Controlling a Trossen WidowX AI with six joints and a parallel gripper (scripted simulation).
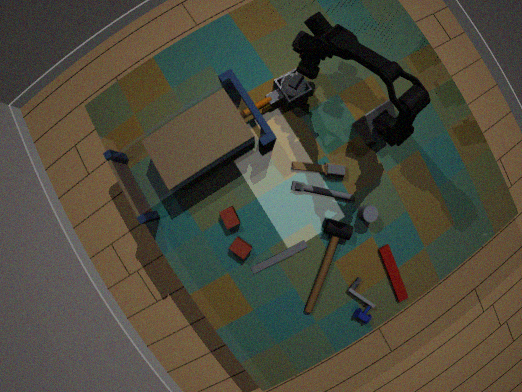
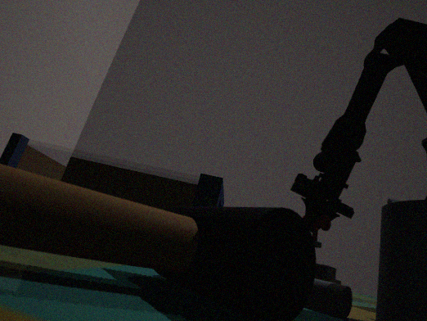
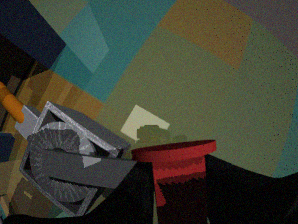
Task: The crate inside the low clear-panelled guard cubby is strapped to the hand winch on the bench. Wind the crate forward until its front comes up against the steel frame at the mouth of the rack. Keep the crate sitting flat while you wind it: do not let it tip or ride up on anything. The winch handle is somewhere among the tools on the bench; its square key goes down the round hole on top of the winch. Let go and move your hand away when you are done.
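Right now the red-knobbed crank is 3 cm ahead of my gripper tip, 3 cm to the left of it and 2 cm below it. From my gripper tip the other things lie so: grey winch (7 cm ahead, 5 cm to the left, 9 cm below); red knob (1 cm behind, 2 cm to the left, 1 cm above); blue steel frame (24 cm ahead, 3 cm to the left, 2 cm below).
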